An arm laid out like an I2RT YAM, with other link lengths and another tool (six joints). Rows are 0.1 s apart.
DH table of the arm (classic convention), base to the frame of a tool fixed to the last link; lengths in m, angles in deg. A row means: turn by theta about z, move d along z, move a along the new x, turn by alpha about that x. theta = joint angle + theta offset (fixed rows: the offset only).
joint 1: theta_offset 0  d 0.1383  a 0.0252  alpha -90
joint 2: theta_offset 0  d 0  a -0.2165  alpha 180
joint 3: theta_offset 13.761  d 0  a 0.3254  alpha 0
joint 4: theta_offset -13.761  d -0.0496  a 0.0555  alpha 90
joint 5: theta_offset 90  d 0.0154  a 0  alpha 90
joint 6: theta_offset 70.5  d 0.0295  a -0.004  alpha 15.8
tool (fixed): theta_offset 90  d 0.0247  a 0  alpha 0
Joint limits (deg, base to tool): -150..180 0..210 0..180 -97..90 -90..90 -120..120
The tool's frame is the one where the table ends.
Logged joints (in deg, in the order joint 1, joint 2, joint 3, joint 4, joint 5, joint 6), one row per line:
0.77 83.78 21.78 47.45 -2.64 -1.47
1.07 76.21 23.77 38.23 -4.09 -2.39
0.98 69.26 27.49 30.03 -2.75 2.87
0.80 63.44 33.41 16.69 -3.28 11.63
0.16 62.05 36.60 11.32 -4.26 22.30
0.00 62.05 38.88 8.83 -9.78 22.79
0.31 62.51 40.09 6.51 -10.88 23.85
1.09 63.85 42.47 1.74 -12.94 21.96
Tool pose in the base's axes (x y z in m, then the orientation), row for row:
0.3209 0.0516 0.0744 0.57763 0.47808 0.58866 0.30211
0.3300 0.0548 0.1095 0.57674 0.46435 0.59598 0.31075
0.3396 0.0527 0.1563 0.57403 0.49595 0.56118 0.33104
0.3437 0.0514 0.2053 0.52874 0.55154 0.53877 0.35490
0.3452 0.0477 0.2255 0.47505 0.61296 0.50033 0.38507
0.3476 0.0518 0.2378 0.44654 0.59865 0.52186 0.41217
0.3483 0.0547 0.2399 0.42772 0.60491 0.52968 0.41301
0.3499 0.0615 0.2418 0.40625 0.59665 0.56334 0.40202
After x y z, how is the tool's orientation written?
As a quaternion, w x y z.
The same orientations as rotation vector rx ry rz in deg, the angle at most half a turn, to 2 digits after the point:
64.09 78.91 40.50
62.27 79.93 41.67
66.59 75.34 44.45
75.48 73.73 48.57
85.87 70.09 53.95
84.94 74.05 58.48
86.57 75.80 59.10
86.23 81.42 58.10

